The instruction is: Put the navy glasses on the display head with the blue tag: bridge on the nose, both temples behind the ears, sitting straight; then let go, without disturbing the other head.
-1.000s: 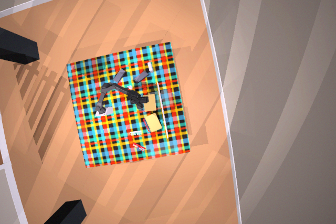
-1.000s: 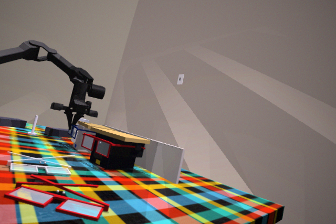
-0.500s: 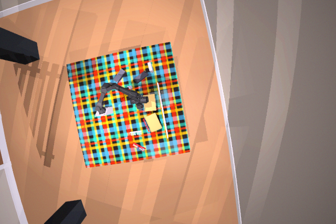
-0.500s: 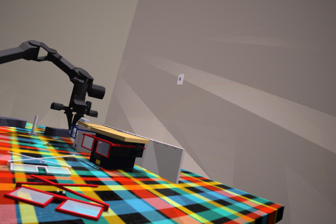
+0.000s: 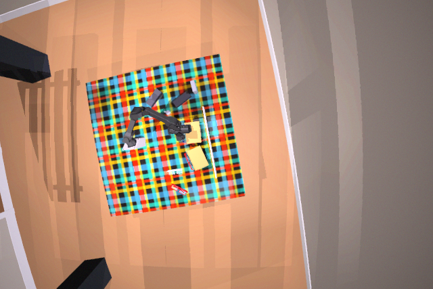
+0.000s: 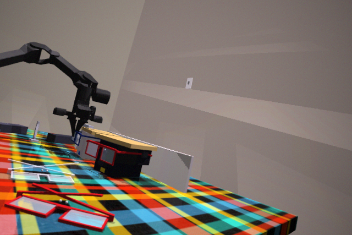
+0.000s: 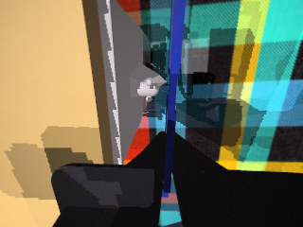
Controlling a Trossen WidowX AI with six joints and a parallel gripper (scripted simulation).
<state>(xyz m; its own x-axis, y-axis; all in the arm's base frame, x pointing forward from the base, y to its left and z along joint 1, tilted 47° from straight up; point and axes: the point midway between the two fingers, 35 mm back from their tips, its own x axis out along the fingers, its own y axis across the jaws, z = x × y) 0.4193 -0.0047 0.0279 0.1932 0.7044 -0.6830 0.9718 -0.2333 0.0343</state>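
Right now the white display head is 60 mm ahead of my gripper tip, 50 mm to the right of it and 10 mm below it. The rest, counted from my gripper tip: black display head: 50 mm ahead, 270 mm to the right, 10 mm below; then grey post: 100 mm behind, 180 mm to the left, 40 mm below; then white upright panel: 200 mm ahead, 160 mm to the right, 10 mm below.
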